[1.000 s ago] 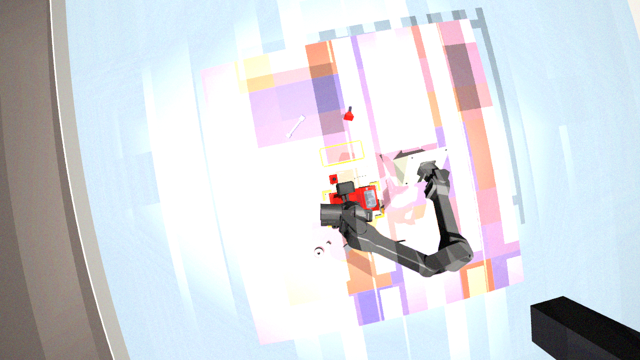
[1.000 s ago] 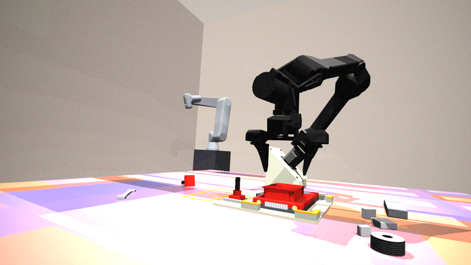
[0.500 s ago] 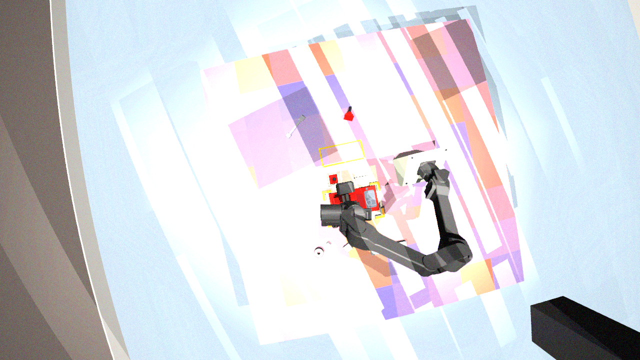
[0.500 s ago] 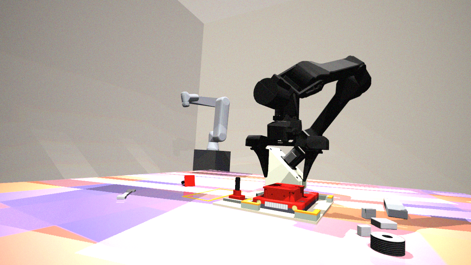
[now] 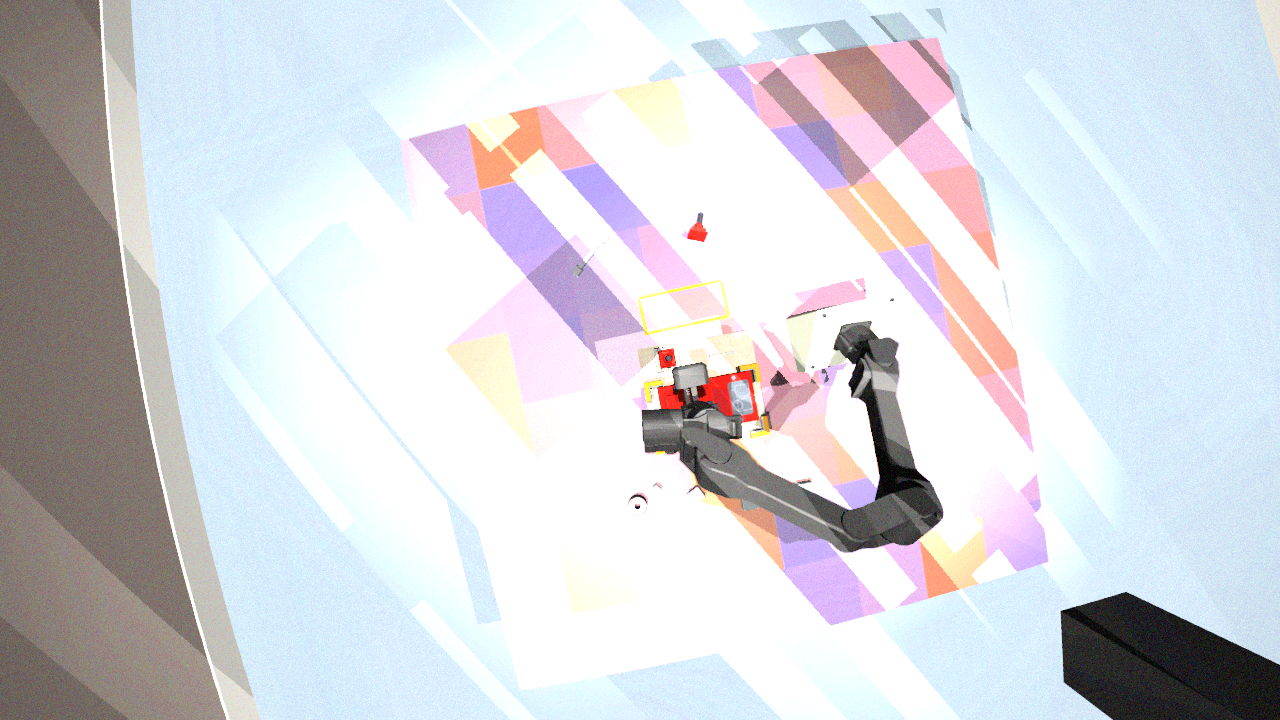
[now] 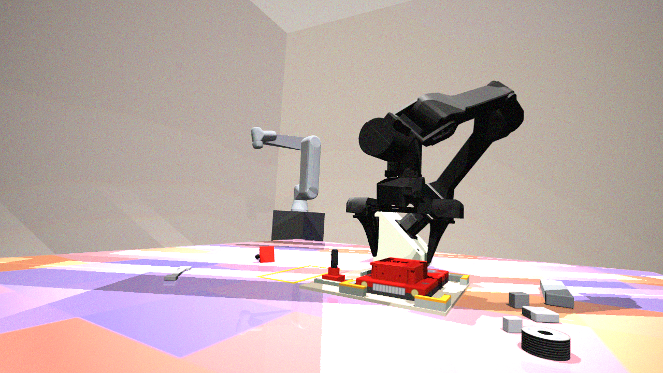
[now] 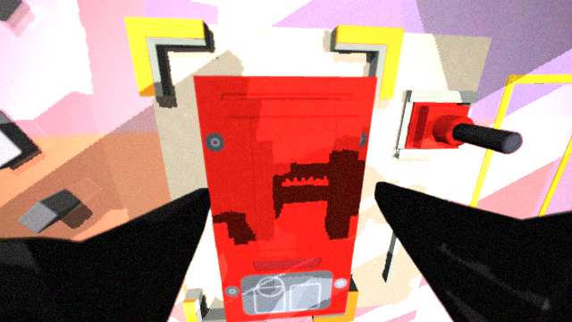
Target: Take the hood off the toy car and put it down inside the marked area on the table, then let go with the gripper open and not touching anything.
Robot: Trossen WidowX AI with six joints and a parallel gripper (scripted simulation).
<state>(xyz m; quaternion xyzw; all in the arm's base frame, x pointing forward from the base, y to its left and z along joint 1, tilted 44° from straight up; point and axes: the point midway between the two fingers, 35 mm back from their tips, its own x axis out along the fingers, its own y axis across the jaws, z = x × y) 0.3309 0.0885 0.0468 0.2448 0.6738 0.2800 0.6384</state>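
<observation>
Now: gripper tip 10 mm above the red hood.
</observation>
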